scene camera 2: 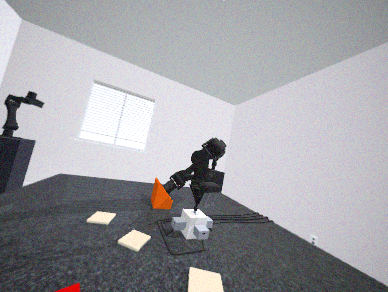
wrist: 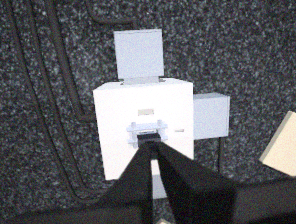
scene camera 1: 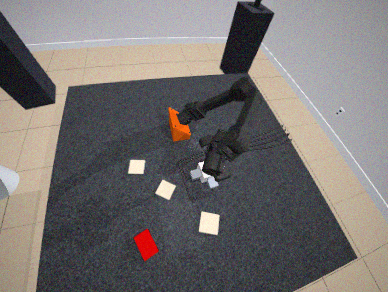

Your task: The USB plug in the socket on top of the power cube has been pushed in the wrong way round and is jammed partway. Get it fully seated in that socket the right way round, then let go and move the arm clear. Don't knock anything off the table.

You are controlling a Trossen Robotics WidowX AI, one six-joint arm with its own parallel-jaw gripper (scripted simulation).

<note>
In view: my gripper (scene camera 2: pixel 197 203).
My gripper also shows in the wrist view (wrist: pixel 152 149).
</note>
